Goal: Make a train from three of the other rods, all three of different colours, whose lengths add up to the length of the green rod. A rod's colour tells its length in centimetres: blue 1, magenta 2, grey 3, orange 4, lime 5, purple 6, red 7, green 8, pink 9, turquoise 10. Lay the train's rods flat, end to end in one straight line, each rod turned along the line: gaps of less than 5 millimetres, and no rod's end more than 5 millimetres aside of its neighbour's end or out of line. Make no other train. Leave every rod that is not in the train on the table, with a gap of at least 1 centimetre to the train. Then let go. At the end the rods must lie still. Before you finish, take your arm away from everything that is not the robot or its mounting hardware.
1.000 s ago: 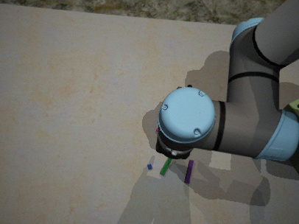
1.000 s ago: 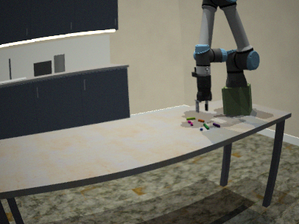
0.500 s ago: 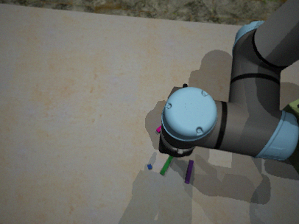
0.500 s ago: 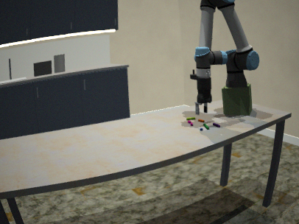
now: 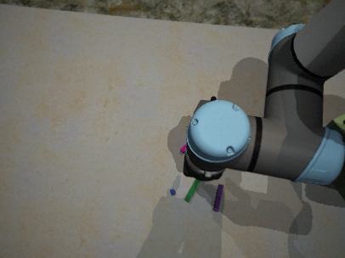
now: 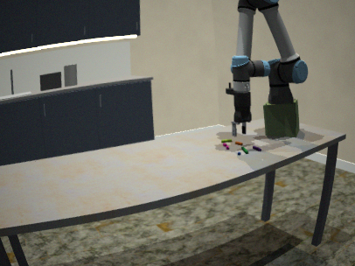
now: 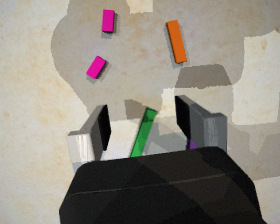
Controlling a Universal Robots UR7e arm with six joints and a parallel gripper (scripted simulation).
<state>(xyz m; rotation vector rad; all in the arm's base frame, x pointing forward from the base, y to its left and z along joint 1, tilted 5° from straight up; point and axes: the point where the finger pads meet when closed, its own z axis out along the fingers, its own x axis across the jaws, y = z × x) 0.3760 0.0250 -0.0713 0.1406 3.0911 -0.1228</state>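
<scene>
Now: hand 60 mm short of the blue rod, 60 mm to the right of it and 80 mm above it. From my hand the other things lie so: purple rod 40 mm behind, 70 mm to the left, 80 mm below; then orange rod 50 mm behind, 50 mm to the right, 80 mm below; then green rod 10 mm ahead, 50 mm to the left, 80 mm below.
</scene>
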